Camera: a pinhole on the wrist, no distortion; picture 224 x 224 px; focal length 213.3 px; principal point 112.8 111.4 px. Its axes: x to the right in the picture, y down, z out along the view. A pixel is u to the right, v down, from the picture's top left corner.
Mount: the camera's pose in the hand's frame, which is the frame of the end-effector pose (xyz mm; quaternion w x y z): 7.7 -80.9 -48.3 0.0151 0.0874 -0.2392 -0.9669
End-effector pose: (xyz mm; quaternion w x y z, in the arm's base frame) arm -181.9 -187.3 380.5 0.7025 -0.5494 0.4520 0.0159
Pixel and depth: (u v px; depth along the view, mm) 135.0 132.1 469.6
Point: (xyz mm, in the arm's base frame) -71.6 201.4 387.5
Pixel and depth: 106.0 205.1 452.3
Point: 79.0 168.5 450.6
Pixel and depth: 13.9 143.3 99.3
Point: -105.2 -180.6 391.0
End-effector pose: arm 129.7 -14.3 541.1 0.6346 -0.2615 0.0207 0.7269
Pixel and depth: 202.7 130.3 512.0
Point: -81.5 -164.1 962.0
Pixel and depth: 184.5 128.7 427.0
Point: -39.8 -105.1 876.3
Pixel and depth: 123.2 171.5 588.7
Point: -91.2 56.8 1042.8
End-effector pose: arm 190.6 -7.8 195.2 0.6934 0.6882 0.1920 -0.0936
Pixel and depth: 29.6 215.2 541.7
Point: 356.8 -568.2 90.9
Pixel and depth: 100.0 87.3 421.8
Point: 256.5 -305.6 349.4
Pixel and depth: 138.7 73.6 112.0
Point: 167.9 -49.0 192.6
